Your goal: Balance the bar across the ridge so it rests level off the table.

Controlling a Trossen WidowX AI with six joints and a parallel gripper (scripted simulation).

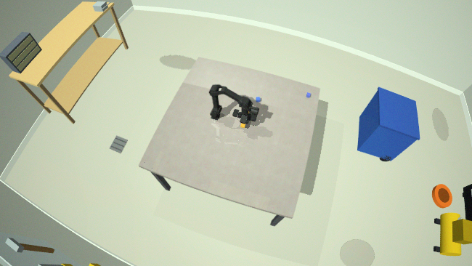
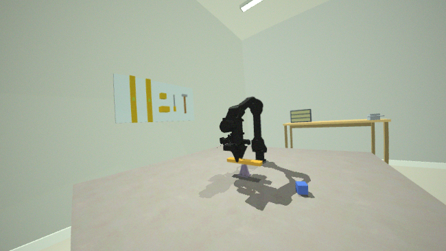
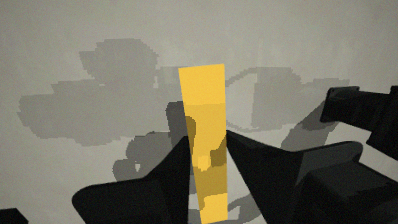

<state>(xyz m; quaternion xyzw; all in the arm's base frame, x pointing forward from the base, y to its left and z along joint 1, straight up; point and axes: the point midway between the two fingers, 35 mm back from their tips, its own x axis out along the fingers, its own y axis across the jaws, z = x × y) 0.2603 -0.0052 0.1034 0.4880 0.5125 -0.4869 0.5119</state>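
My gripper tip is now 3 cm to the right of the yellow bar.
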